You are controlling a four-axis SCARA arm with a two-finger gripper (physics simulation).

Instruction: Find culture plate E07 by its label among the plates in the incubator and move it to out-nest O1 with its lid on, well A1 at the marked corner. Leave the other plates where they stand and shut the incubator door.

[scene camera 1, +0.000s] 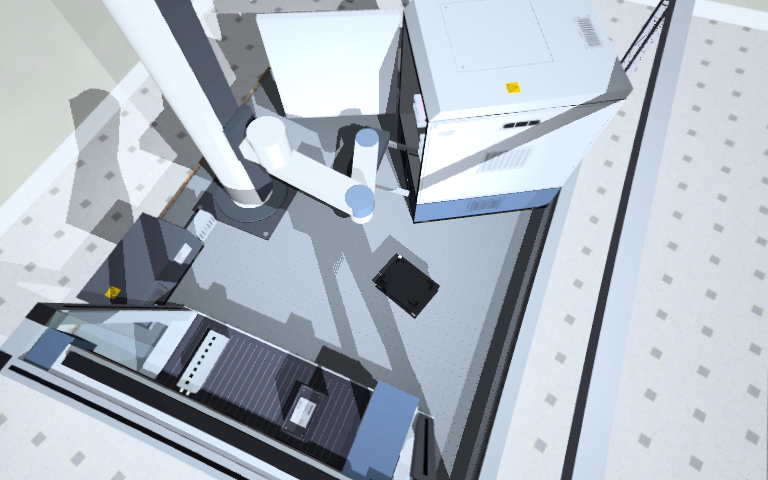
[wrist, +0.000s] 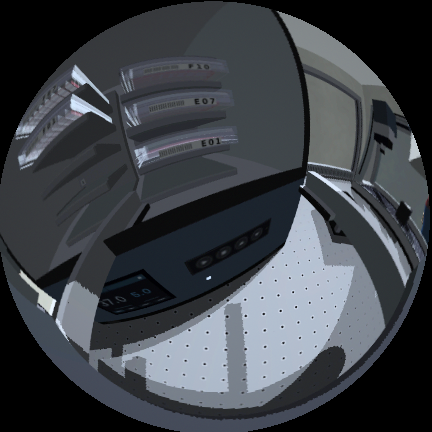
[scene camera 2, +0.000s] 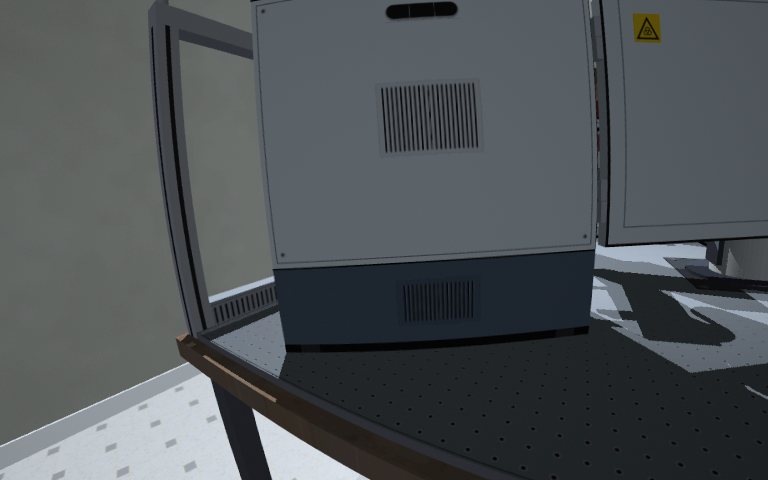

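Plate E07 (wrist: 172,107) sits in the right-hand rack column inside the incubator (scene camera 1: 481,135) (scene camera 2: 328,198) (wrist: 280,215), between plate F10 (wrist: 175,74) above and plate E01 (wrist: 185,146) below; its label reads clearly in the wrist view. The incubator door (scene camera 1: 334,62) (scene camera 2: 696,141) stands open. My gripper (scene camera 1: 400,168) (wrist: 224,184) is open and empty, its fingers spread wide at the incubator's open front, apart from the plates. A black plate nest (scene camera 1: 406,284) stands on the table; no O1 label is legible, nor is a marked corner clear.
Two more plates (wrist: 60,105) (wrist: 65,127) stand in the left rack column. A dark box (scene camera 1: 147,260) stands left of the arm's base. A long instrument with a ribbed dark deck (scene camera 1: 254,373) and a blue end block (scene camera 1: 382,427) lines the front edge.
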